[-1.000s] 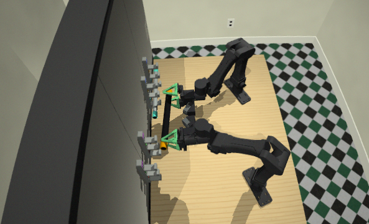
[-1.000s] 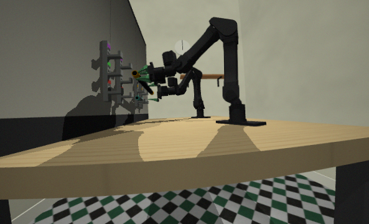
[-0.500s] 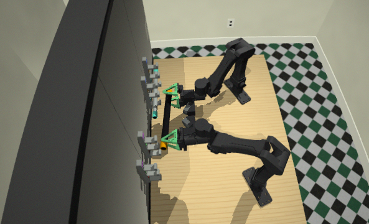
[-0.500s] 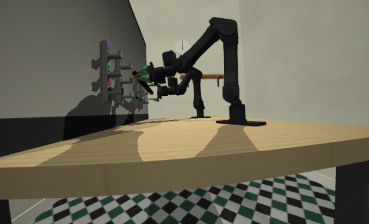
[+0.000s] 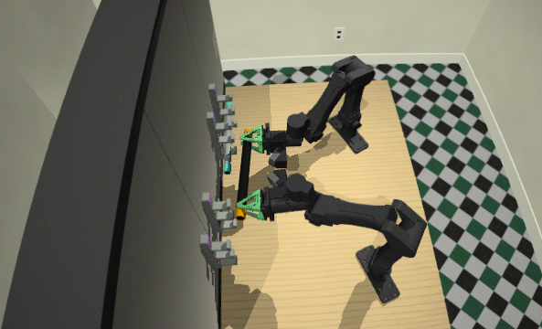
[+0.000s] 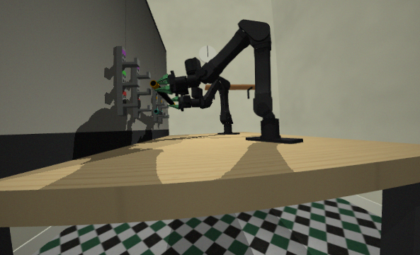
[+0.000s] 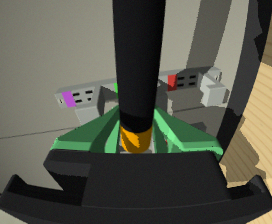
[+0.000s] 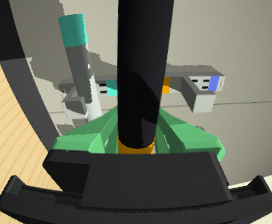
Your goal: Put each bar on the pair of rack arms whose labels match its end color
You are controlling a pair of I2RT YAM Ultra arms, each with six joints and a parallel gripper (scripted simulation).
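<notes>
My right hand is 60 mm short of the pale bar, 80 mm to the left of it and 60 mm above it. From my right hand the other things lie so: black bar (130 mm to the left, 10 mm above).
My left hand is 1 cm past the black bar, 13 cm to the left of it and 1 cm above it. Also, from my left hand: pale bar 5 cm ahead, 33 cm to the right, 9 cm below.
</notes>
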